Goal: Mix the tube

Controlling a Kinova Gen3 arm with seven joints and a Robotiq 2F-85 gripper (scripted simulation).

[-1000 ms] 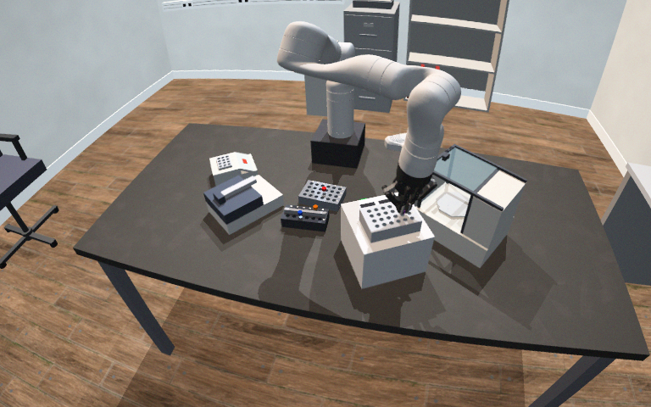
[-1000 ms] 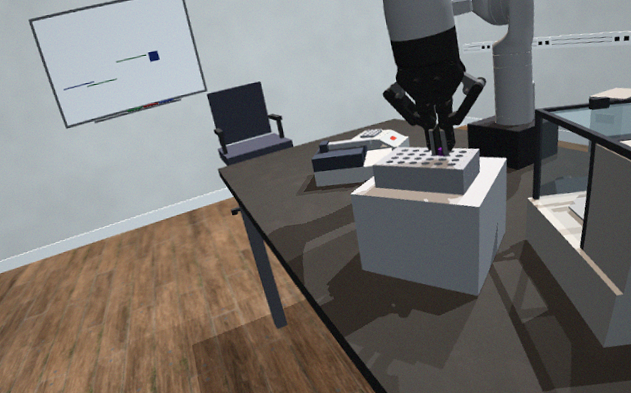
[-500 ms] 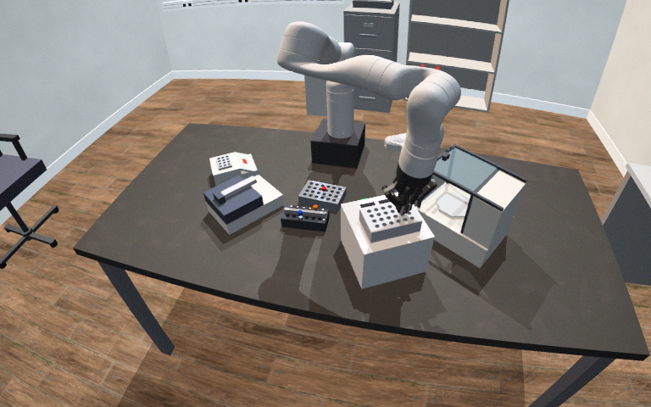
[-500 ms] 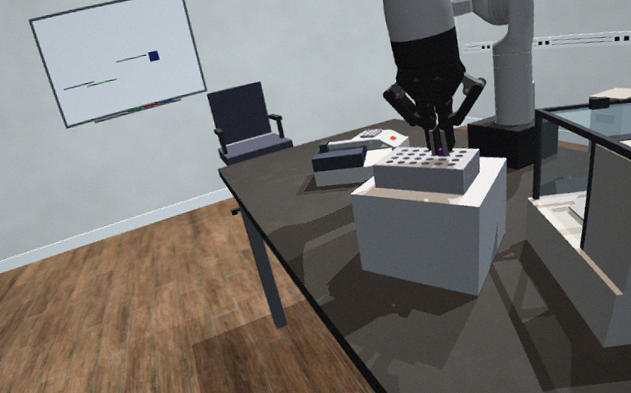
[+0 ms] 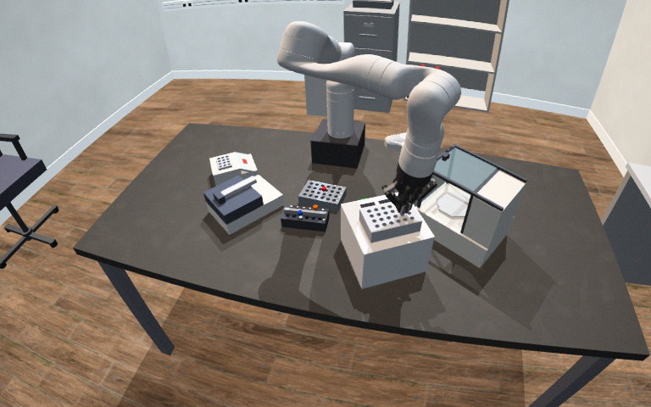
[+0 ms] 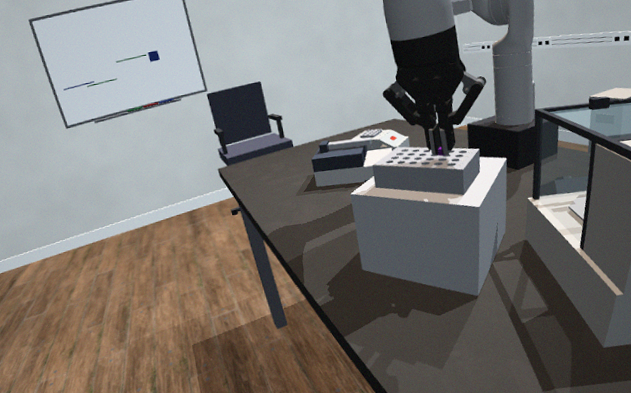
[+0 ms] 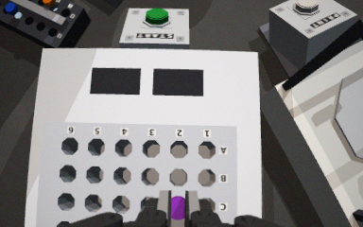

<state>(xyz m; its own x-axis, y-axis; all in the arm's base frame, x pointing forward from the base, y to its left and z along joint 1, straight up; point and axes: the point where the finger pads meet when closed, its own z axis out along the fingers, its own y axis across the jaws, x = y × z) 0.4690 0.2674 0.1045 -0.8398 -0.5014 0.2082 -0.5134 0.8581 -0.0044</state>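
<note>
The grey bored block lies 50 mm below my hand and 30 mm to the right of it. The rest, counted from my hand: green start key (150 mm behind, 130 mm below, 120 mm to the right); dark magnet block MG (280 mm to the right, 180 mm below, 90 mm behind); red-capped tube (250 mm to the right, 200 mm behind, 170 mm below).
</note>
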